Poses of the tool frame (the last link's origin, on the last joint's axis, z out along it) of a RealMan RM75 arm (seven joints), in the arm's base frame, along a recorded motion.
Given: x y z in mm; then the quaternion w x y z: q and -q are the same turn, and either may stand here.
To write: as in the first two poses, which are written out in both.
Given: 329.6 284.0 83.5 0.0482 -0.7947 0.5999 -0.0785
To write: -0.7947 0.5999 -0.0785 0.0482 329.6 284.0 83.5
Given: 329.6 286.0 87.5 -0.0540 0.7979 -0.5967 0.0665
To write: -0.7979 0.5967 -0.0665 0.0540 329.6 286.0 87.5
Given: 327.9 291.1 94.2 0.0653 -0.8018 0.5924 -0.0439
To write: -0.8018 0.5924 -0.0439 0.0653 327.9 291.1 94.2
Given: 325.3 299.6 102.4 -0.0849 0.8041 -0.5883 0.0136
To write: -0.8041 0.5883 -0.0136 0.0849 325.3 299.6 102.4
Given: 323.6 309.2 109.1 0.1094 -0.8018 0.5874 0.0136
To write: -0.8018 0.5874 0.0136 0.1094 323.6 309.2 109.1
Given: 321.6 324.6 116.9 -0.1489 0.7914 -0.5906 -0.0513
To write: -0.7914 0.5906 0.0513 0.1489 321.6 324.6 116.9
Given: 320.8 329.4 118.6 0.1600 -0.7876 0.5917 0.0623
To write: -0.7876 0.5917 0.0623 0.1600 320.8 329.4 118.6
